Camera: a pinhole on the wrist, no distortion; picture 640 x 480 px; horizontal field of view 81.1 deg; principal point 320.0 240.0 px. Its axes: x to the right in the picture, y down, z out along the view. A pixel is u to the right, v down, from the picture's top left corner.
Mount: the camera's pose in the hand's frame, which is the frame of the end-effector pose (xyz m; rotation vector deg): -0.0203 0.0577 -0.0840 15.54 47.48 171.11
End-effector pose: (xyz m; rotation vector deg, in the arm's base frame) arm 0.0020 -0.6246 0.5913 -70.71 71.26 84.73
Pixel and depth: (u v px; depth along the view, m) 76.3 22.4 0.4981
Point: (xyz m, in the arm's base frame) -0.6079 -0.5838 0.3148
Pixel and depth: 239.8 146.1 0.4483
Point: -0.4259 -0.4718 0.5158
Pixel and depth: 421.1 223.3 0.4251
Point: -0.3249 -0.3973 0.7109
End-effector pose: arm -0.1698 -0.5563 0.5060 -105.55 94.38 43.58
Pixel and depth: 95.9 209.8 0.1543
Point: -0.3015 -0.6188 0.4141
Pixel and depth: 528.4 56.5 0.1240
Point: -0.3531 -0.5275 0.5495
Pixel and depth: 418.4 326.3 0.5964
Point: -0.4558 -0.1634 0.1929
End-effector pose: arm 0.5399 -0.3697 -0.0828 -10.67 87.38 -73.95
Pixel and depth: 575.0 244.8 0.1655
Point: 0.7113 -0.2860 -0.1244
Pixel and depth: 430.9 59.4 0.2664
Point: 0.7786 -0.2627 -0.2772
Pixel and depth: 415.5 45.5 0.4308
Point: 0.9341 -0.2512 -0.3903
